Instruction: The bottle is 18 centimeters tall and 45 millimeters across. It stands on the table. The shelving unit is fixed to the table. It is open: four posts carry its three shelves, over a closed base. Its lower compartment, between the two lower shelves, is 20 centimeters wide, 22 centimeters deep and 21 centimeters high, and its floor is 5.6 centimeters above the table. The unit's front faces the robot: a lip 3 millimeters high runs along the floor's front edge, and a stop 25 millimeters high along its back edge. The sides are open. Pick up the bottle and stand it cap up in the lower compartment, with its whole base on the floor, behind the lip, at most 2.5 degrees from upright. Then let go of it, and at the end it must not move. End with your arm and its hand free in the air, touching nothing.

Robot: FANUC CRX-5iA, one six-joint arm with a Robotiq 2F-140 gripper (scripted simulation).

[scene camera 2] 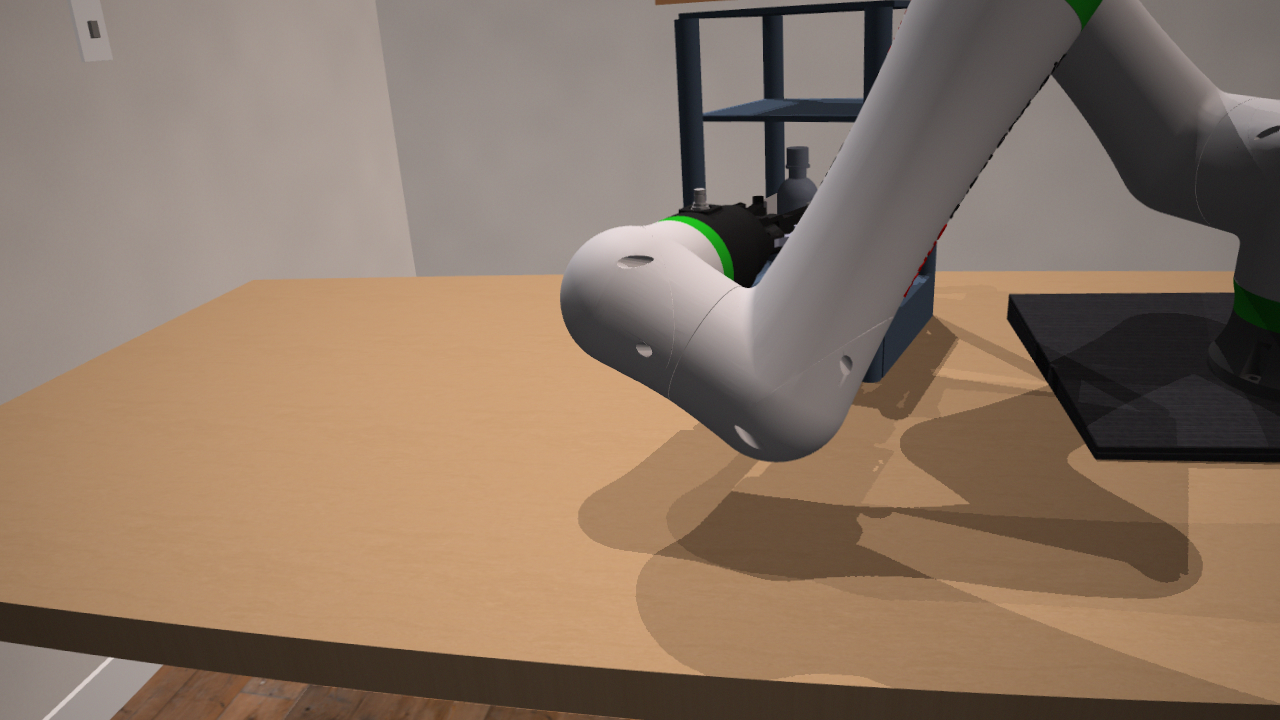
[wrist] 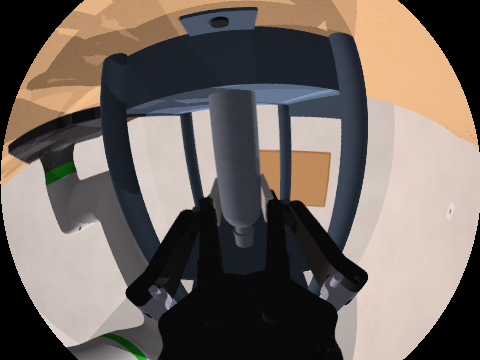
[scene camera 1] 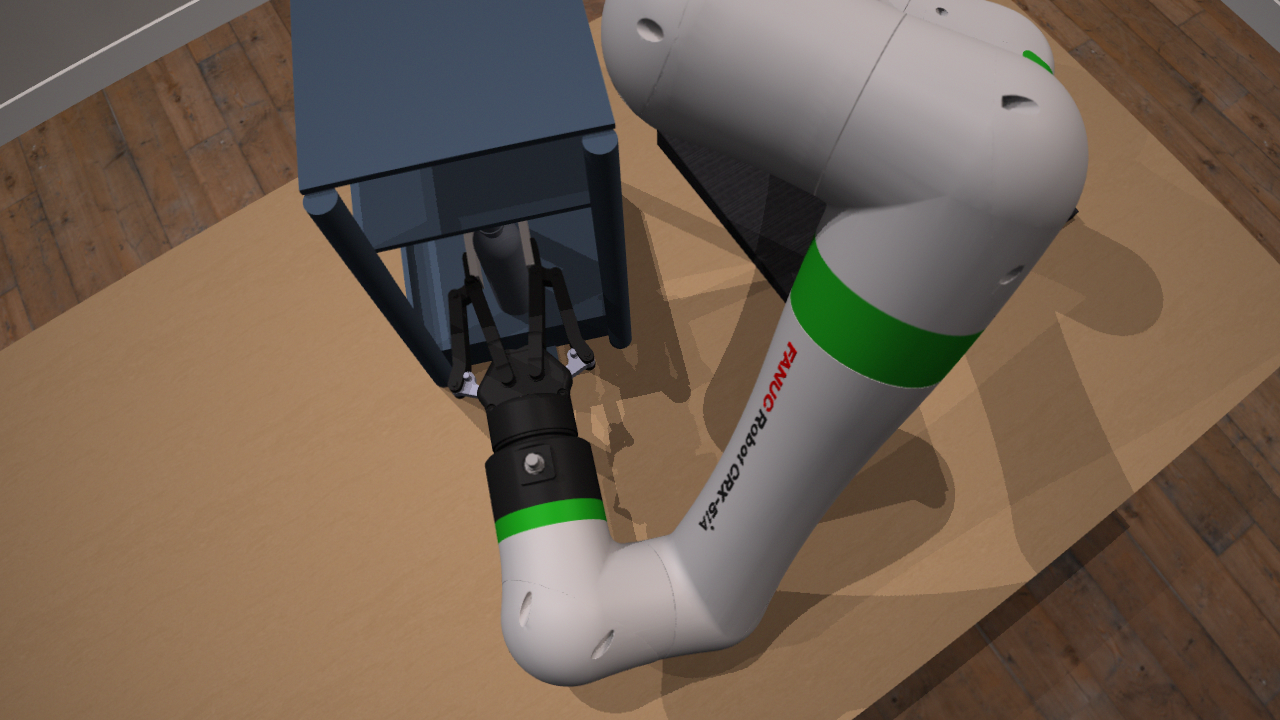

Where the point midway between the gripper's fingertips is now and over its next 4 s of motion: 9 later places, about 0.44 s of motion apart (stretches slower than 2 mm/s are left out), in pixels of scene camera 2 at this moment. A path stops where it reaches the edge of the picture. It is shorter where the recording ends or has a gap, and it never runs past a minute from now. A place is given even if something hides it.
The gripper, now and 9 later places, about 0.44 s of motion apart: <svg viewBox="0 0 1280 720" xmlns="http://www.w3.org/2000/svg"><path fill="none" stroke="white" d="M808 203L808 202L808 191L807 186L806 187L803 188L800 190L796 193L791 194L789 195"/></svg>
